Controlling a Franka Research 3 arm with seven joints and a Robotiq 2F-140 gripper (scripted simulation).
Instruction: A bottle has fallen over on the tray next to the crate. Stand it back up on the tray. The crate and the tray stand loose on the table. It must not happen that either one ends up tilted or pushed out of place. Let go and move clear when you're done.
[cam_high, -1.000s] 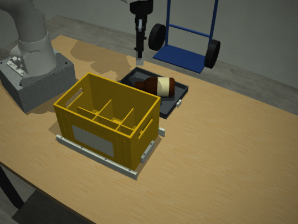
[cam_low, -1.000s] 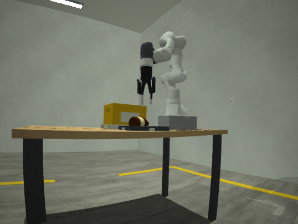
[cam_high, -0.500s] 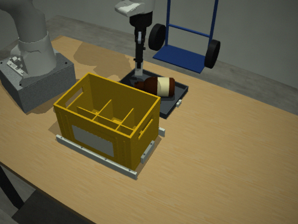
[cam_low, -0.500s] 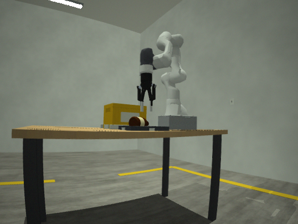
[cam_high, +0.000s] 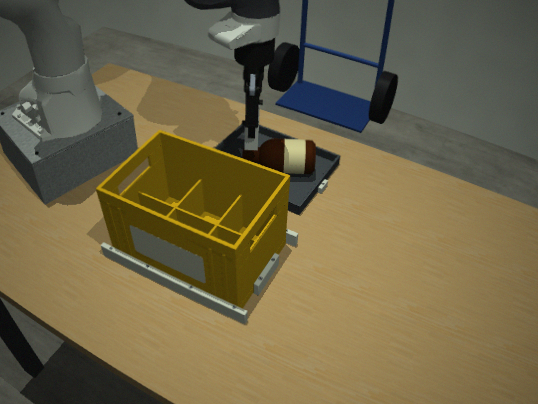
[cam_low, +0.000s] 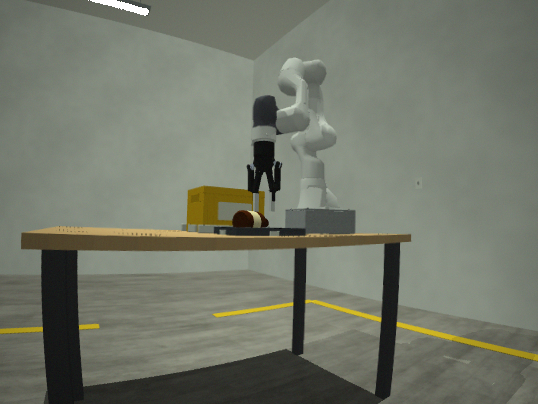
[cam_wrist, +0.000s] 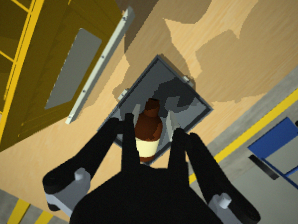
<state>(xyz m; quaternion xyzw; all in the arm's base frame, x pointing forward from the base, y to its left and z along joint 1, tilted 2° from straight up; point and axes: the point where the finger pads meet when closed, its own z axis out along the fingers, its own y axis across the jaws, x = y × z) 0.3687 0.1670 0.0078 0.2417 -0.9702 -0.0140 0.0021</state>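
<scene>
My hand is 50 mm short of the bottle, 20 mm to the right of it and 70 mm above it. Also, from my hand: yellow crate: 30 mm ahead, 250 mm to the right, 30 mm below; tray: 30 mm ahead, 20 mm to the left, 100 mm below.
</scene>
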